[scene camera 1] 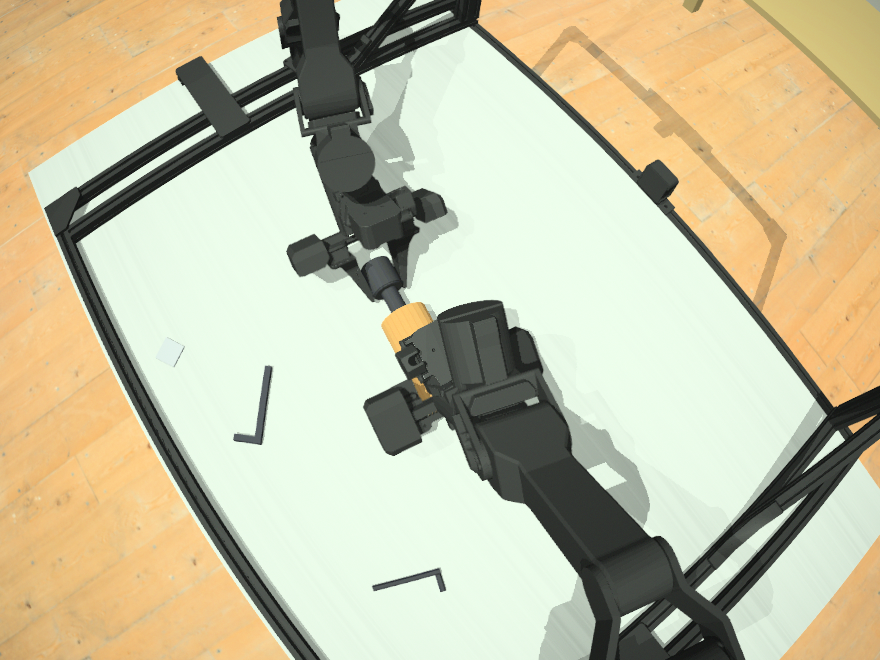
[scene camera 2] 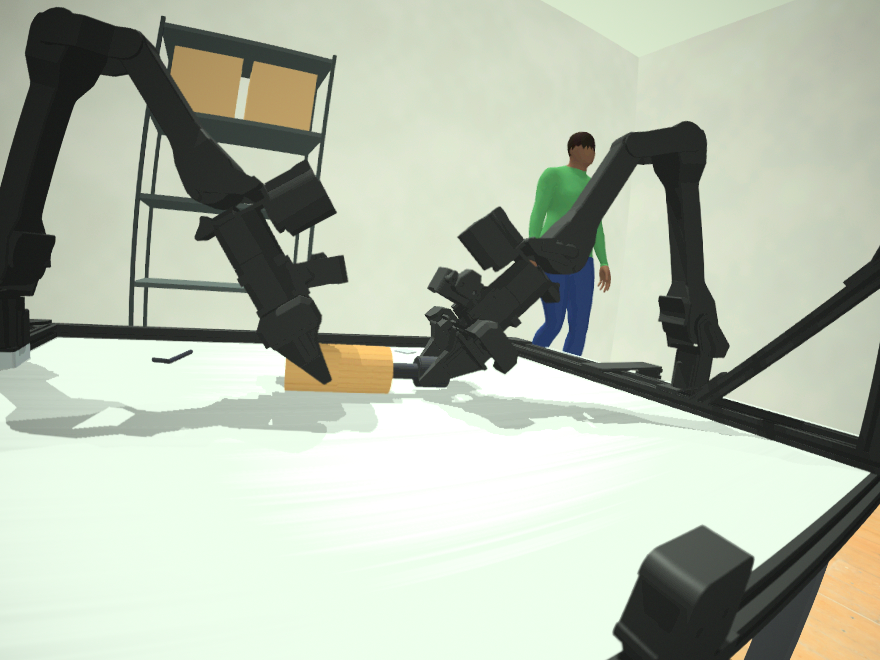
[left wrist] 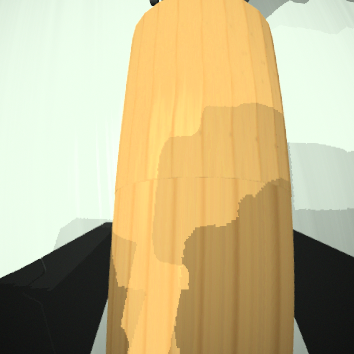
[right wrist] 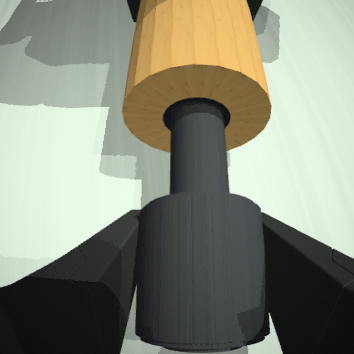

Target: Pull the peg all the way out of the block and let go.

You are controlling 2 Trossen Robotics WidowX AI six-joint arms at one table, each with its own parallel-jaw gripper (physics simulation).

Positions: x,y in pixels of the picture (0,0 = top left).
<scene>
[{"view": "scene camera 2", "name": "left gripper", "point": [325,376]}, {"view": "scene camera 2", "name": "right gripper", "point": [415,380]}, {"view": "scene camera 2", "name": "dark peg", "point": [413,371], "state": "gripped by the right gripper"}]
</scene>
